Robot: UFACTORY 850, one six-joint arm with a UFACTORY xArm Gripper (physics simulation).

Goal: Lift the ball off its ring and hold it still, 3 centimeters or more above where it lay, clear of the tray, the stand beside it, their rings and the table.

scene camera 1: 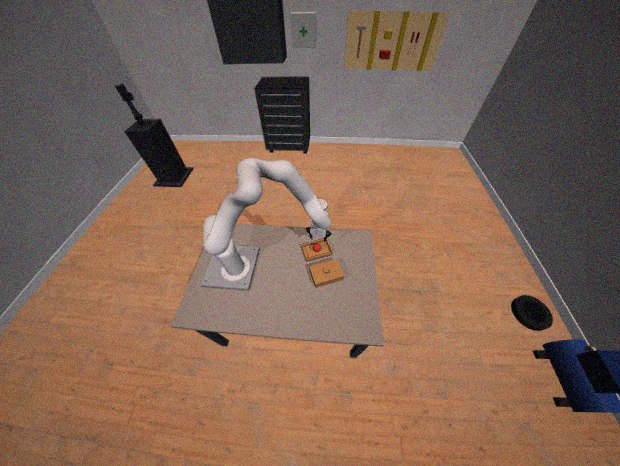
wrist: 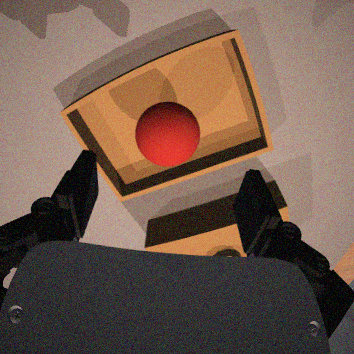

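The red ball (scene camera 1: 317, 247) (wrist: 168, 134) rests inside the shallow orange-brown tray (scene camera 1: 310, 259) (wrist: 256, 91); its ring is hidden under it. The stand (scene camera 1: 328, 277) (wrist: 190, 241), a box of the same colour, is beside the tray. Its small ring (scene camera 1: 326, 270) shows on its top and is partly hidden in the wrist view. My gripper (scene camera 1: 318, 236) (wrist: 169, 180) is open and empty, above the tray area. In the wrist view the ball lies beyond the line between the fingertips, roughly midway across, and the right finger overlaps the stand.
The grey table (scene camera 1: 280, 310) carries the arm's base plate (scene camera 1: 213, 280) at the left. The table's far edge lies close behind the tray. The tray and the stand are separated by a narrow gap. A black drawer cabinet (scene camera 1: 285, 120) stands by the back wall, away from the table.
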